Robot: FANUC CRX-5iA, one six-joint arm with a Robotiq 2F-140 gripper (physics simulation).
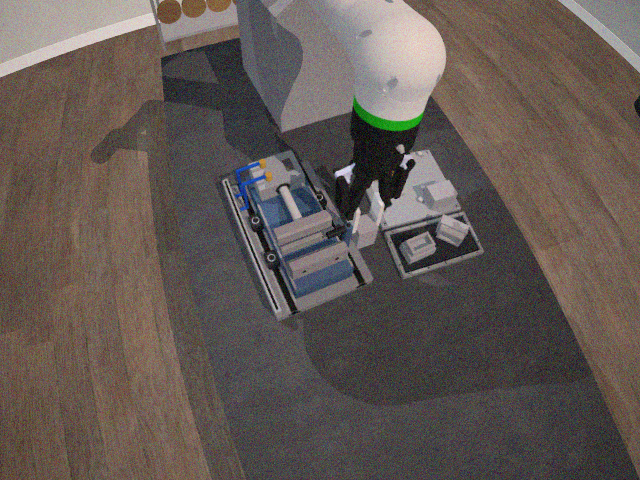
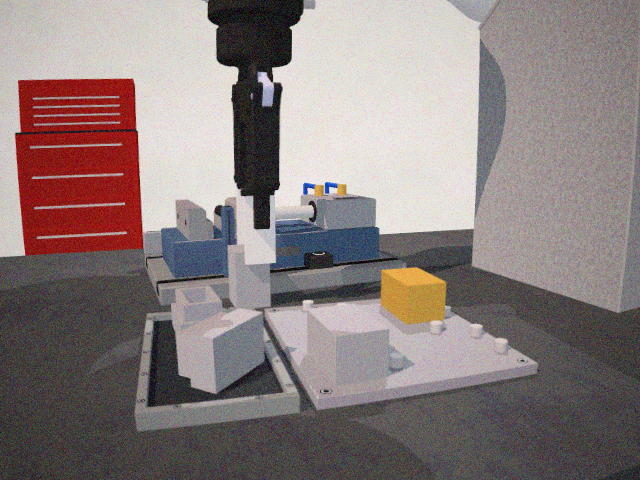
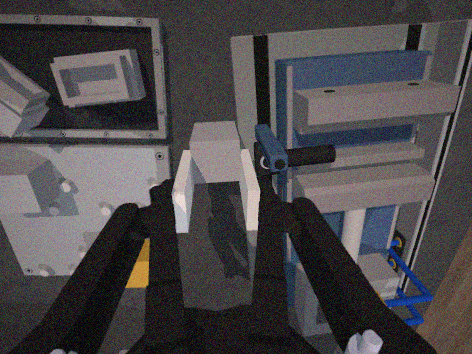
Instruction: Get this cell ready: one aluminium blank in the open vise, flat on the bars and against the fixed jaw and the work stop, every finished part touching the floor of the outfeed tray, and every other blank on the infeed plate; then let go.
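Places are measured from the arm's base along level axes (x right, y ahead, z up), in millimetres.
Pixels of known places: gripper, fingertip midpoint: (image 1: 362, 223) (image 2: 255, 258) (image 3: 216, 165).
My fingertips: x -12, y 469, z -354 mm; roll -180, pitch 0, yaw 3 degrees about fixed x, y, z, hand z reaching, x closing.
Ahead of a thing's pixels: the offset from my fingertips to its top centre. "spot": to the spot under its first point.
My gripper (image 1: 368, 219) (image 2: 259, 256) (image 3: 216, 165) points down and is shut on the upper part of a grey aluminium blank @(dx -1, dy +8, dz +12 mm) (image 1: 366, 233) (image 2: 249, 289) (image 3: 215, 142). The blank stands upright on the dark surface between the vise and the outfeed tray. No blank shows between the fixed jaw (image 1: 317, 259) (image 3: 380, 106) and the moving jaw (image 3: 370, 185). The blue work stop @(spot: dx +35, dy +25, dz +31 mm) (image 2: 227, 224) (image 3: 271, 148) is beside the vise. Another blank @(dx -193, dy -35, dz -4 mm) (image 1: 443, 193) (image 2: 356, 356) stands on the infeed plate @(spot: dx -215, dy -122, dz -40 mm) (image 2: 465, 361) (image 3: 30, 245). Two finished parts @(spot: dx -94, dy +70, dz -22 mm) (image 1: 418, 248) @(spot: dx -173, dy +58, dz -7 mm) (image 1: 452, 230) lie in the outfeed tray (image 1: 439, 267) (image 2: 217, 414) (image 3: 160, 80); one looks tilted.
A yellow block @(dx -97, dy -133, dz -4 mm) (image 2: 413, 295) (image 3: 140, 265) sits on the infeed plate among short white pins @(dx -205, dy -160, dz -32 mm) (image 2: 500, 345). The work stop's black rod @(dx +63, dy +27, dz +48 mm) (image 3: 312, 155) reaches over the vise near the gripper. Blue pipes @(spot: dx +179, dy -104, dz +61 mm) (image 1: 253, 180) (image 3: 410, 301) rise at the vise's far end. The robot's pedestal (image 2: 558, 155) stands behind.
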